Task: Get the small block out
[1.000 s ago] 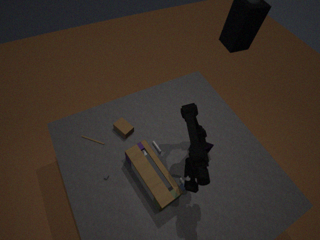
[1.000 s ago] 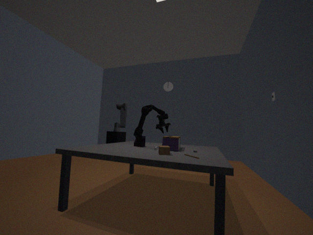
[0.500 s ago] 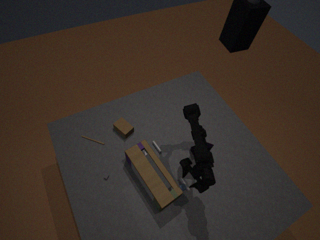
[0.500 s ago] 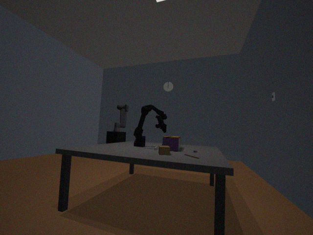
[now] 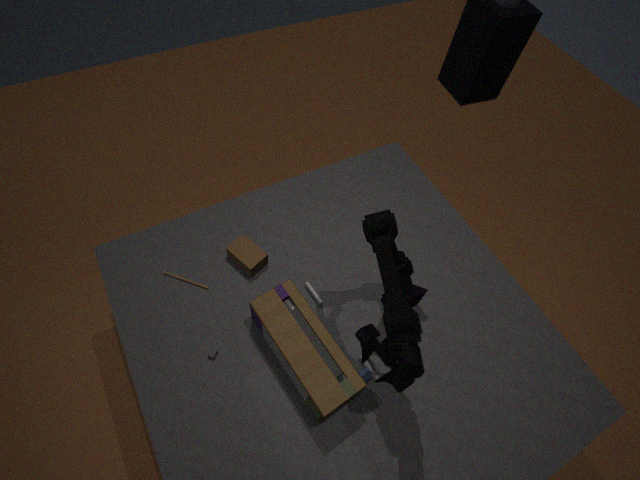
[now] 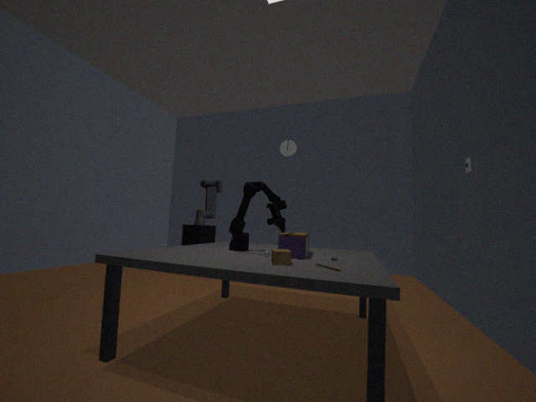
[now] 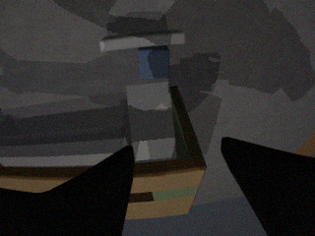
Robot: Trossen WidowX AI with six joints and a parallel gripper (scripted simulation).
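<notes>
Right now the light-blue block is 20 mm behind my gripper tip, 10 mm to the right of it and 110 mm below it. Round my gripper tip: grey hook (390 mm ahead, 240 mm to the right, 120 mm below); tan box (200 mm ahead, 520 mm to the right, 100 mm below); thin wooden stick (420 mm ahead, 510 mm to the right, 120 mm below).
</notes>
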